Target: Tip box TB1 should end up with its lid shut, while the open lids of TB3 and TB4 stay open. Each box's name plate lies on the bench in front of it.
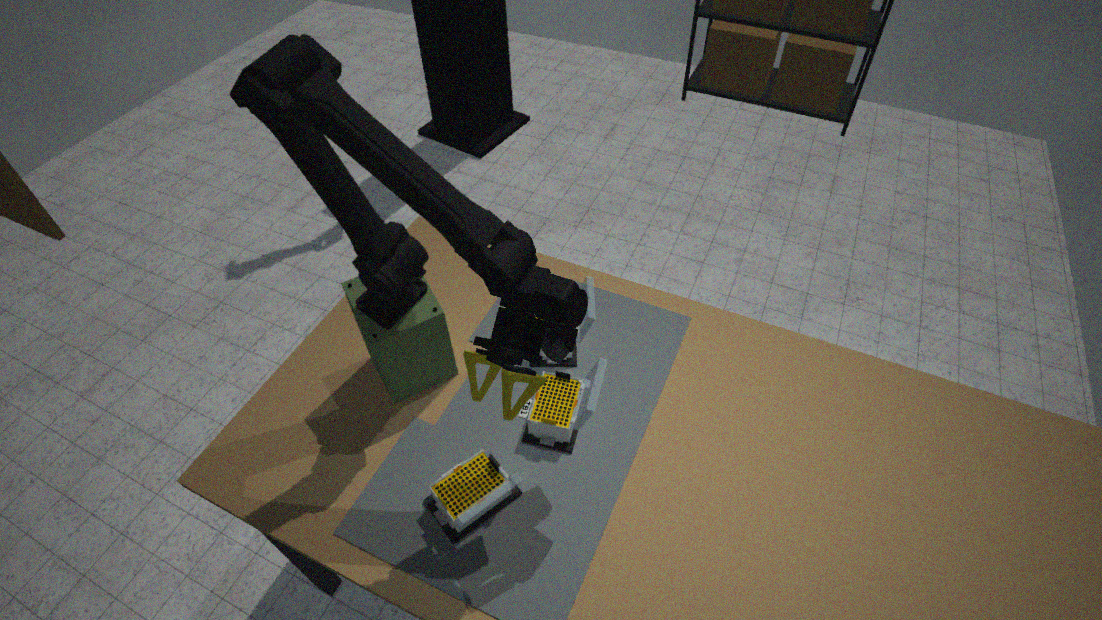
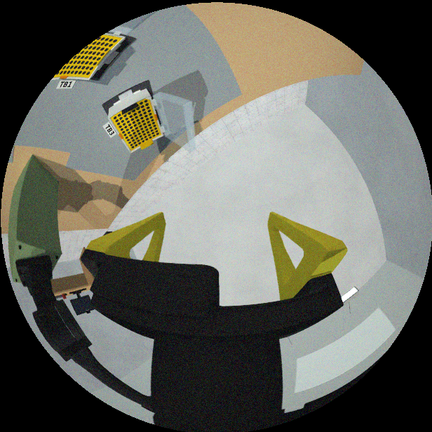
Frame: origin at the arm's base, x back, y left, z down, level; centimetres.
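Where they show: gripper, fingertip midpoint: (image 1: 491,410); arm's base at its link origin: (image 1: 392,297).
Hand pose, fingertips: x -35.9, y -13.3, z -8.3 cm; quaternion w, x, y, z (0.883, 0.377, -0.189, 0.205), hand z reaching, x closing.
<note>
Each offset is from my fingertips to the top centre of the thing. "spot": to the spot under its first point. Level surfaces: height alone.
Tip box TB1 {dx +2.2, dy +20.1, dz +23.0 cm} (image 1: 555,402) (image 2: 92,57) has a yellow tip rack, and its clear lid {spot: dx -5.9, dy +22.5, dz +16.2 cm} (image 1: 598,385) stands open, upright on the side away from its name plate {spot: dx +8.5, dy +17.9, dz +30.3 cm} (image 1: 525,407) (image 2: 65,84). TB3 {dx +5.2, dy -3.8, dz +23.0 cm} (image 1: 470,485) (image 2: 137,124) sits at the front of the mat; its clear lid (image 2: 176,117) is open. Another box, mostly hidden behind the arm at the back, shows part of its dark base {spot: dx +7.5, dy +32.1, dz +29.6 cm} (image 1: 566,362) and an upright lid {spot: dx +6.5, dy +40.2, dz +16.1 cm} (image 1: 591,300); its name plate is hidden. My gripper (image 1: 493,408) (image 2: 216,217) is open and empty, in the air on the name-plate side of TB1.
The boxes stand on a grey mat {dz +30.5 cm} (image 1: 643,385) on the wooden bench {dz +30.8 cm} (image 1: 809,462). The arm's green base block (image 1: 412,354) (image 2: 37,215) stands to the left. A dark pillar (image 1: 466,69) and a shelf rack (image 1: 809,117) stand on the floor beyond the bench.
</note>
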